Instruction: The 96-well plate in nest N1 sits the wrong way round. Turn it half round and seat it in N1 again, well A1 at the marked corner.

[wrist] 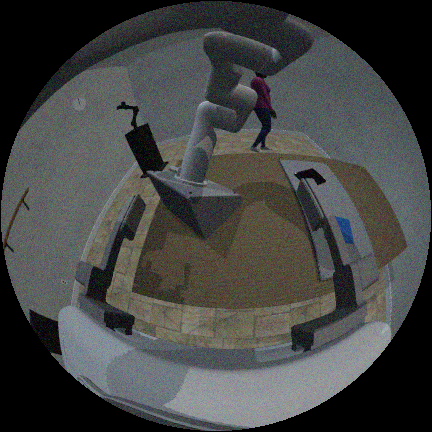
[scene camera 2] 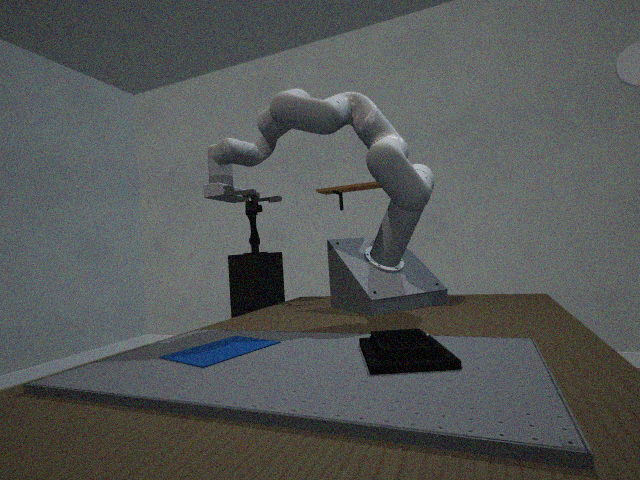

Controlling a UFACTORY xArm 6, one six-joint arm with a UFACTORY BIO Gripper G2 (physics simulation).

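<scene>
My gripper (scene camera 2: 266, 197) (wrist: 221, 200) is open and empty. It hangs high above the table's left side in the scene view, far from the board. A low black block (scene camera 2: 410, 352), which looks like the nest with a dark plate in it, sits on the right part of the grey perforated board (scene camera 2: 310, 387). The plate and nest cannot be told apart clearly, and neither well A1 nor the marked corner can be made out. In the wrist view part of the black block (wrist: 316, 175) shows behind the right finger's tip.
A flat blue rectangle (scene camera 2: 222, 351) (wrist: 344, 230) lies on the board's left part in the scene view. The wedge-shaped robot base (scene camera 2: 356, 279) (wrist: 220, 212) stands on the wooden table. A black pedestal (scene camera 2: 256, 283) stands behind, below the gripper. A person (wrist: 262, 102) stands beyond the table.
</scene>
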